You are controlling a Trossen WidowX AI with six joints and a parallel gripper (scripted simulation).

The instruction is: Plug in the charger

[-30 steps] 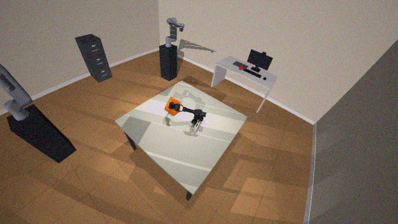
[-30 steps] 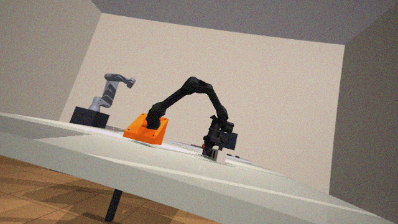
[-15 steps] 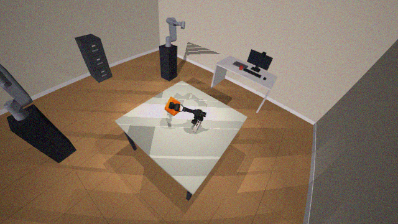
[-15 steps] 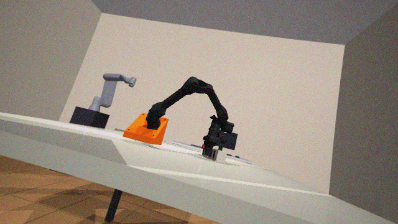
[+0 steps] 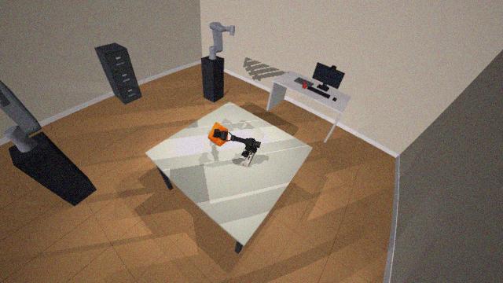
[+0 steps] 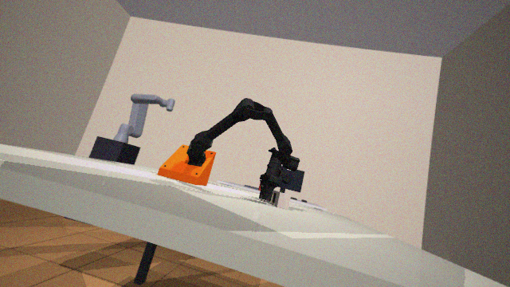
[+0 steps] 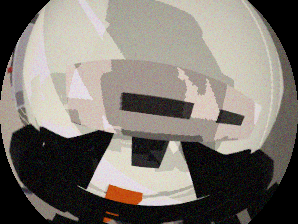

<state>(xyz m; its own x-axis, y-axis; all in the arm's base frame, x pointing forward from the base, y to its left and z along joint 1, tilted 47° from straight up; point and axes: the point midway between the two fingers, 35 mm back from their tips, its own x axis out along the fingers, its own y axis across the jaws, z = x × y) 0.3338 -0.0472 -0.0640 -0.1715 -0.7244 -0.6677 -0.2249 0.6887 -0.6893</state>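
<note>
Now: the two-prong charger 20 mm ahead of my gripper tip and 10 mm above it.
</note>
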